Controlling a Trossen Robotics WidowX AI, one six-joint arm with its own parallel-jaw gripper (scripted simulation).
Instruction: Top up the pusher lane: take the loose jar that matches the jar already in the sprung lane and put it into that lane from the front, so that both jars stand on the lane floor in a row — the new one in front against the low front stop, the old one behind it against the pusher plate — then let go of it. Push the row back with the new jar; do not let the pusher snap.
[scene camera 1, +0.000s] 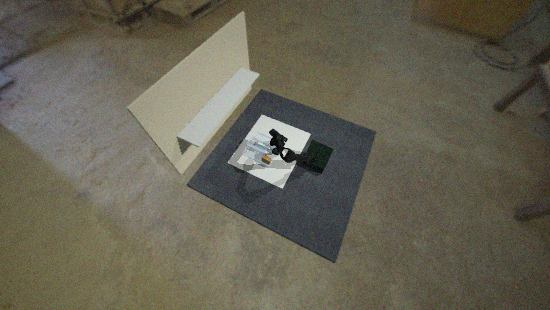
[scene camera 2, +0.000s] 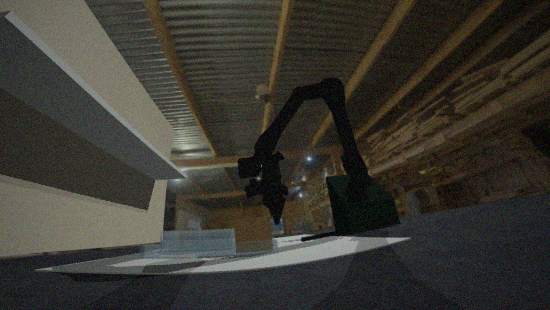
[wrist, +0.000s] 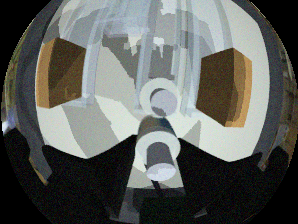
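Labels:
Grey mat: (scene camera 2: 292, 251) and (scene camera 1: 270, 170) are the same spot on it.

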